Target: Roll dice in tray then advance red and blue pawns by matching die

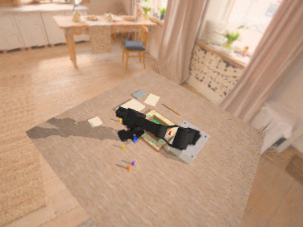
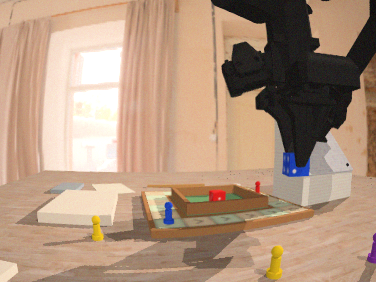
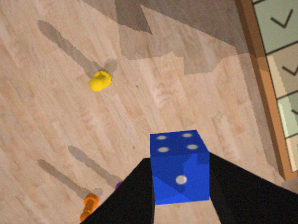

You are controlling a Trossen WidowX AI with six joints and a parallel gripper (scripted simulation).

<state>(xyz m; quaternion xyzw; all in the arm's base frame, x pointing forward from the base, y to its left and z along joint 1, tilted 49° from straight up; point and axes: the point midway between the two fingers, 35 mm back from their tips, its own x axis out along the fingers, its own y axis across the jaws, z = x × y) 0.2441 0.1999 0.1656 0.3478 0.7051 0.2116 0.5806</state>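
My gripper tip is 27 cm to the left of the red pawn, 9 cm past it and 8 cm above it. The rest, counted from my gripper tip: purple pawn 9 cm below, 8 cm behind, 7 cm to the left; green tray 24 cm to the right, 10 cm below, 2 cm ahead; blue pawn 13 cm ahead, 12 cm to the right, 8 cm below.
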